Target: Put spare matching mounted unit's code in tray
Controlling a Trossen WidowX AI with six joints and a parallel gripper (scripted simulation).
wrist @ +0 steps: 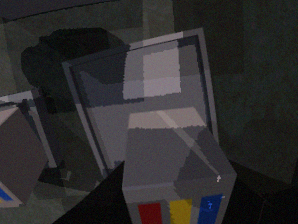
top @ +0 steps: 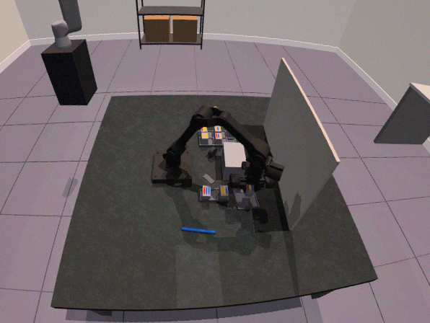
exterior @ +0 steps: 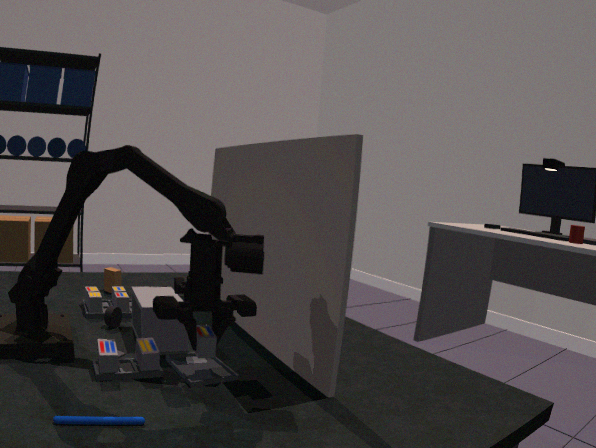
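Right now my gripper tip is 1 cm past the grey tray and 4 cm above it. The rest, counted from my gripper tip: white mounted unit (6 cm behind, 19 cm to the left, 1 cm above); dark disc (16 cm behind, 26 cm to the left, 2 cm below); blue rod (22 cm behind, 17 cm to the right, 4 cm below).
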